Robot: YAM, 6 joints.
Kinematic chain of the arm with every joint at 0, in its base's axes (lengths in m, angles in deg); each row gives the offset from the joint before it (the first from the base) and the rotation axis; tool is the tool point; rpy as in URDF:
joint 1: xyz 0 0 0.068 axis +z
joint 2: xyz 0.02 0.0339 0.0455 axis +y
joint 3: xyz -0.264 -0.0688 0 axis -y
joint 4: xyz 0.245 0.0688 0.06 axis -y
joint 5: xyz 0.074 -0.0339 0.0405 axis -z
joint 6: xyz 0.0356 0 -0.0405 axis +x
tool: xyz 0 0 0 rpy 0 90 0
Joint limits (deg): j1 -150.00..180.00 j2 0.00..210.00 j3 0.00..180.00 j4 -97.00..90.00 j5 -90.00..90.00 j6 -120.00..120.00
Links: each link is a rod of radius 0.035 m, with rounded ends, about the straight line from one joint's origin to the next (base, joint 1, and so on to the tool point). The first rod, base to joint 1, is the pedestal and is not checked.
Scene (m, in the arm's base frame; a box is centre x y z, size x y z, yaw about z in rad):
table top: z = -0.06
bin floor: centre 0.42 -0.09 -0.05 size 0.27 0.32 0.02 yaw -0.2
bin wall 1: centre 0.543 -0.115 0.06 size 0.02 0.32 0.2 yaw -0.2
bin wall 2: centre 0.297 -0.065 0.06 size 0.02 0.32 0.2 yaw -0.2
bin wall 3: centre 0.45 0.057 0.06 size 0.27 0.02 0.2 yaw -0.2
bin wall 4: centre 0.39 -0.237 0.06 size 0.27 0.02 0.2 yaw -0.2
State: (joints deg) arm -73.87 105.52 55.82 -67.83 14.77 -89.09
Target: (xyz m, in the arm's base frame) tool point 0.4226 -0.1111 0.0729
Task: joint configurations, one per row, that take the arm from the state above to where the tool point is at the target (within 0.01 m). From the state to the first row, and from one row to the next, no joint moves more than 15 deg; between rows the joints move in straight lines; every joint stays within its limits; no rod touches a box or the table.
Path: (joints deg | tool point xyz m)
1: -59.95 95.65 56.30 -67.78 4.67 -86.28 | 0.1183 -0.2103 0.1626
2: -46.02 85.78 56.78 -67.74 -5.43 -83.47 | 0.1629 -0.1640 0.2018
3: -32.10 75.91 57.26 -67.69 -15.53 -80.66 | 0.1863 -0.1056 0.2400
4: -18.17 66.04 57.74 -67.64 -25.63 -77.85 | 0.1850 -0.0445 0.2758
5: -4.25 56.17 58.22 -67.60 -35.73 -75.03 | 0.1594 0.0090 0.3079
6: -5.87 69.19 63.82 -63.26 -28.21 -77.38 | 0.2147 -0.0052 0.2990
7: -7.49 82.21 69.42 -58.93 -20.70 -79.72 | 0.2694 -0.0227 0.2775
8: -9.11 95.22 75.02 -54.59 -13.18 -82.06 | 0.3204 -0.0432 0.2433
9: -10.73 108.24 80.63 -50.26 -5.66 -84.40 | 0.3647 -0.0655 0.1969
10: -12.35 121.26 86.23 -45.93 1.86 -86.75 | 0.3996 -0.0887 0.1395
11: -13.97 134.28 91.83 -41.59 9.38 -89.09 | 0.4226 -0.1111 0.0729

